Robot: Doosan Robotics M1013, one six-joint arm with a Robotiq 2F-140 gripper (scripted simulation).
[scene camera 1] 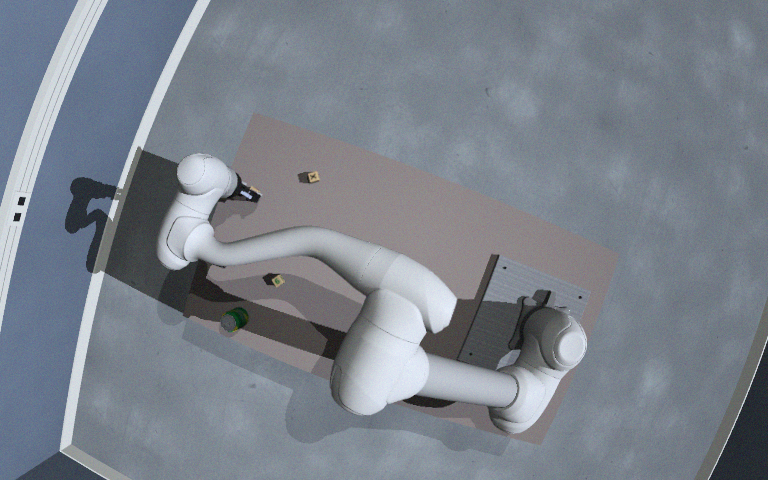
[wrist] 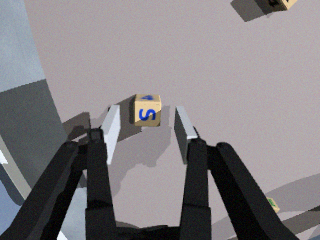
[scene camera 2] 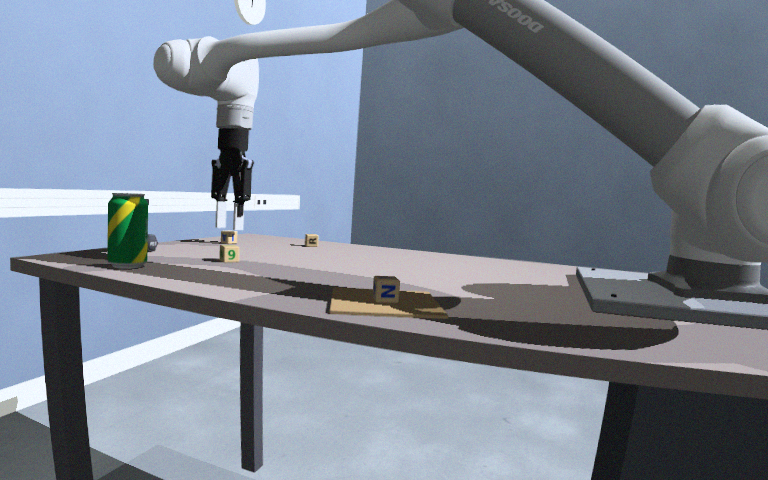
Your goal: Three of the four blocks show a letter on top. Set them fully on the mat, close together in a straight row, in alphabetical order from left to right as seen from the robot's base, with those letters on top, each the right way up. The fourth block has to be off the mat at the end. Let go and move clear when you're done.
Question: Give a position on a block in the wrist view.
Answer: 147,108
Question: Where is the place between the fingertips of my gripper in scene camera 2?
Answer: At 229,228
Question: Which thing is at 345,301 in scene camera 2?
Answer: A tan mat.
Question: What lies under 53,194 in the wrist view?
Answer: My gripper.
